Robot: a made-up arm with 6 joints. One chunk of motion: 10 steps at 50 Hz.
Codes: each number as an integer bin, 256 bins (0 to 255) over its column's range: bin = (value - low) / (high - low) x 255, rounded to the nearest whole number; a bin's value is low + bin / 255 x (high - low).
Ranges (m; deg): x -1.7..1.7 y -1.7..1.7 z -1.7..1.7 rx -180..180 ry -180..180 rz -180..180
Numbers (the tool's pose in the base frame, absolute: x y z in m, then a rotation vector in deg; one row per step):
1: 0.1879 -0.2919 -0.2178 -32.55 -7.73 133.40
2: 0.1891 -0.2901 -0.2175 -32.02 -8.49 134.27
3: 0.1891 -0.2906 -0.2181 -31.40 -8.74 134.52
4: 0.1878 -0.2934 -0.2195 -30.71 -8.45 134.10
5: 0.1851 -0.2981 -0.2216 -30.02 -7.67 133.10
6: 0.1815 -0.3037 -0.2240 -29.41 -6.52 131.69
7: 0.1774 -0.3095 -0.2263 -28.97 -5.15 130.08
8: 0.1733 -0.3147 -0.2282 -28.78 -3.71 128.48
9: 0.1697 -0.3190 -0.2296 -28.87 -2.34 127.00
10: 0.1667 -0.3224 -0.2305 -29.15 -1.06 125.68
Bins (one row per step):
1: 142 106 111 104 122 222
2: 142 106 111 105 121 223
3: 142 106 111 105 121 223
4: 142 105 111 106 122 222
5: 141 105 111 106 122 222
6: 141 105 111 107 123 221
7: 141 104 111 107 124 220
8: 140 104 110 107 125 219
9: 140 104 110 107 126 217
10: 140 103 110 107 127 217

